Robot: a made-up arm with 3 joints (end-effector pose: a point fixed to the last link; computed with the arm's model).
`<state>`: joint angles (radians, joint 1 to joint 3).
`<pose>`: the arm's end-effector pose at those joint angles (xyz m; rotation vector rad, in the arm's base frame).
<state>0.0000 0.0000 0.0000</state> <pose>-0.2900 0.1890 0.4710 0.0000 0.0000 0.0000</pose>
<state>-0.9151 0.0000 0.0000</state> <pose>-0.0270 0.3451 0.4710 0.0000 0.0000 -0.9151</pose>
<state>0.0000 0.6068 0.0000</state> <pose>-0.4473 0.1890 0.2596 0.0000 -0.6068 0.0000</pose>
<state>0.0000 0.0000 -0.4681</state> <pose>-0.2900 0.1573 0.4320 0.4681 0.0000 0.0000</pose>
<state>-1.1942 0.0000 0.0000</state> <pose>0.0691 0.3392 0.4710 0.0000 0.0000 -1.1942</pose>
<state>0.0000 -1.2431 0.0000</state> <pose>0.2236 0.1890 0.4741 0.0000 1.2431 0.0000</pose>
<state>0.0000 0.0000 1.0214</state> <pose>-0.2900 0.2939 0.4862 -1.0214 0.0000 0.0000</pose>
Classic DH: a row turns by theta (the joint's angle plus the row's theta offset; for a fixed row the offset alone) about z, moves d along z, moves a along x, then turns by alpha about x. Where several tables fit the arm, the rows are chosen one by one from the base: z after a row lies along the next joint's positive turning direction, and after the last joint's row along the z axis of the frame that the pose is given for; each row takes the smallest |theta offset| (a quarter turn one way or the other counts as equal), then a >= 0, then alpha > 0; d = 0 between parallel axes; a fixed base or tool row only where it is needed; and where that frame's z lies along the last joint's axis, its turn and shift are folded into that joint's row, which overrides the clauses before.
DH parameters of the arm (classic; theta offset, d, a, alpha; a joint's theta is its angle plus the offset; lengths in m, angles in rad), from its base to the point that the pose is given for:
joint 1: 0 0.114 -0.031 1.5708
joint 2: 1.5708 -0.255 0.271 -1.5708
joint 3: -1.5708 0.259 0.066 -1.5708
tool (fixed): 1.5708 0.086 0 0

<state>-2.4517 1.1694 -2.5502</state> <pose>0.3842 -0.0224 -0.0608 0.2768 -1.8826 -0.1172</pose>
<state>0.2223 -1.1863 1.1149</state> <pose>0.1410 0.3427 0.4922 -1.1027 0.9542 0.8394</pose>
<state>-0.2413 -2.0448 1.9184</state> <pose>0.4328 0.2625 0.2058 -0.9309 1.3725 1.6782</pose>
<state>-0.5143 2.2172 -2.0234</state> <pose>0.0895 0.1867 -0.1976 0.6132 -1.3907 1.6873</pose>
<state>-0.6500 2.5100 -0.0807</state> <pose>0.0869 0.1629 -0.3225 -0.7711 -2.3923 -0.1660</pose>
